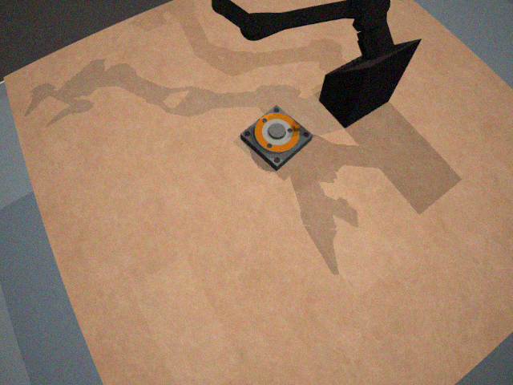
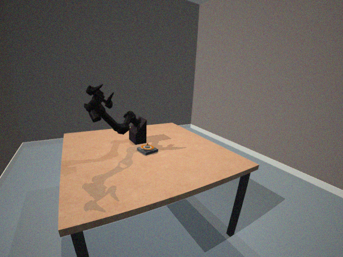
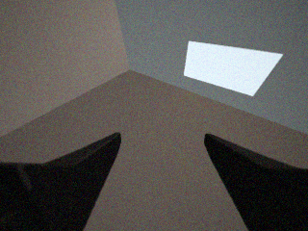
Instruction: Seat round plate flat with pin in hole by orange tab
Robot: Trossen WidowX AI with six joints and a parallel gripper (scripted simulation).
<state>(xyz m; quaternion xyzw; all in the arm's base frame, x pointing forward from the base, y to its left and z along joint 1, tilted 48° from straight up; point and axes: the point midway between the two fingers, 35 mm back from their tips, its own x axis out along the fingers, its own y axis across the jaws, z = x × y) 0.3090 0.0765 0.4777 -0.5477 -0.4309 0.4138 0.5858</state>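
The square base is 120 mm behind my gripper tip, 300 mm to the left of it and 480 mm below it.
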